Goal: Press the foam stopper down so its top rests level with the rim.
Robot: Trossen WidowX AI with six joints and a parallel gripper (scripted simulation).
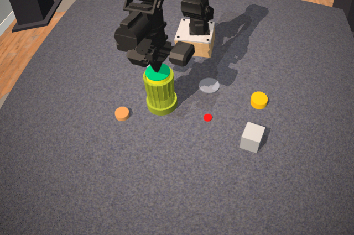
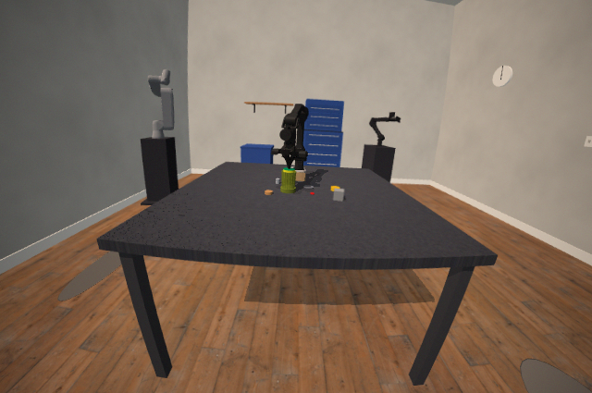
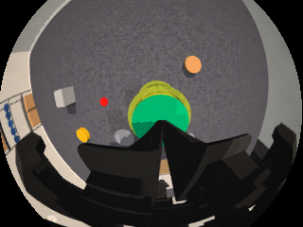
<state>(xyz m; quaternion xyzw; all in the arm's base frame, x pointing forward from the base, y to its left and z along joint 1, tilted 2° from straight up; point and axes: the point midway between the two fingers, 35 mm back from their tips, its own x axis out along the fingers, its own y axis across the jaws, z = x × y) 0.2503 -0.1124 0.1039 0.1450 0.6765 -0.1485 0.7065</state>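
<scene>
Now: hand 5 cm above the green foam stopper. Round my hand: red dot 5 cm ahead, 12 cm to the left, 16 cm below; then grey disc 6 cm behind, 13 cm to the left, 16 cm below; then orange disc 4 cm ahead, 11 cm to the right, 15 cm below.
</scene>
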